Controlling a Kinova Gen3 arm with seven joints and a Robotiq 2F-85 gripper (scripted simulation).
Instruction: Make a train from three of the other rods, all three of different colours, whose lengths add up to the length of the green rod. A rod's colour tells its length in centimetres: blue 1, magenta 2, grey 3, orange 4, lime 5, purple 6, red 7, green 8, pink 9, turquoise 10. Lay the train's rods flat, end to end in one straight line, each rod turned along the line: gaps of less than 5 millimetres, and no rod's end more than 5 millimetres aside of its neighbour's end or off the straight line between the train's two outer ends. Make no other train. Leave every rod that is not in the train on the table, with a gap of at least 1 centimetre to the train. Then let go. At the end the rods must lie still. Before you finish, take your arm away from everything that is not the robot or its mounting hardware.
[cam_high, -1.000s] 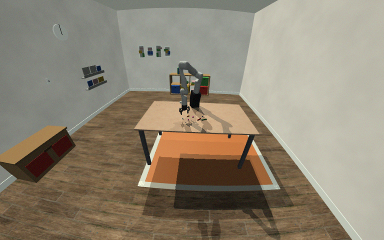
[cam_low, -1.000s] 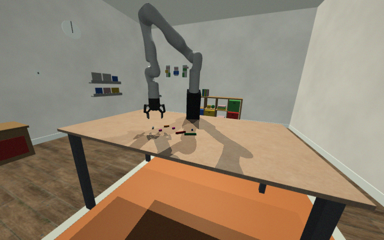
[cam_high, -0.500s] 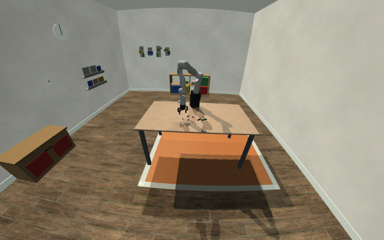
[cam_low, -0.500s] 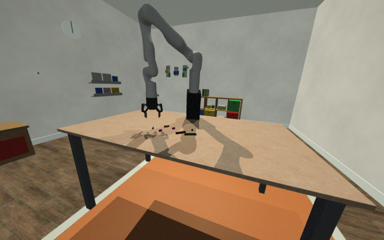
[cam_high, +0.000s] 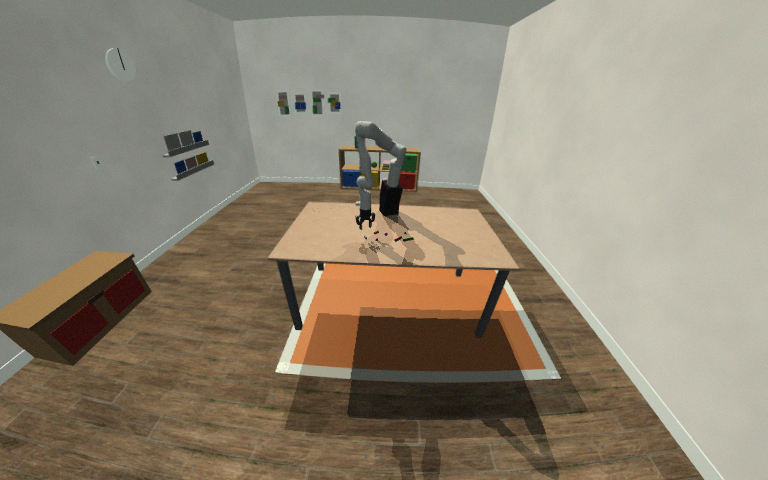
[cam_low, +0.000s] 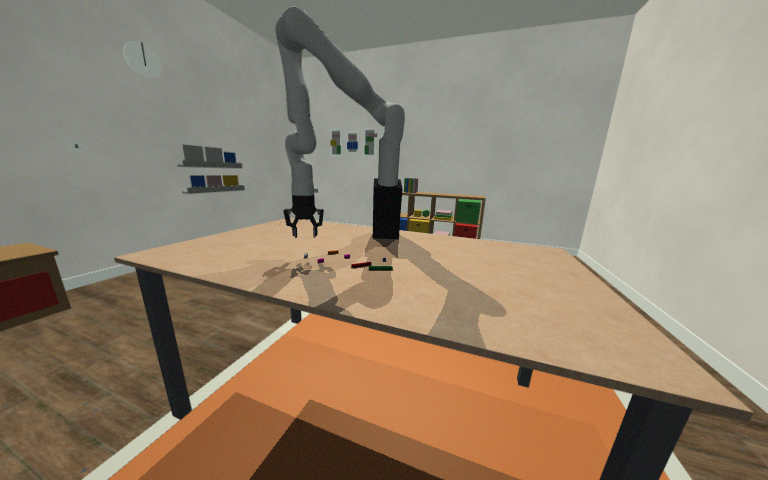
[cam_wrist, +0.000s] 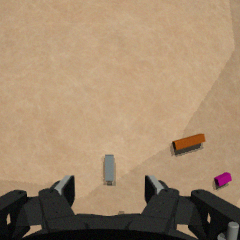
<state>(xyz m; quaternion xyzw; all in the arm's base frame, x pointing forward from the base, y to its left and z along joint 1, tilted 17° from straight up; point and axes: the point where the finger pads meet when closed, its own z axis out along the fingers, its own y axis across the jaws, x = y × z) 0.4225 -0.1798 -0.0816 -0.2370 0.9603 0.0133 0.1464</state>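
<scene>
The grey rod is 8 cm below my hand. Also, from my hand: red rod (23 cm to the left, 8 cm below, 1 cm ahead); then blue rod (28 cm to the left, 8 cm below, 7 cm behind); then orange rod (8 cm below, 7 cm to the left, 7 cm behind).
</scene>
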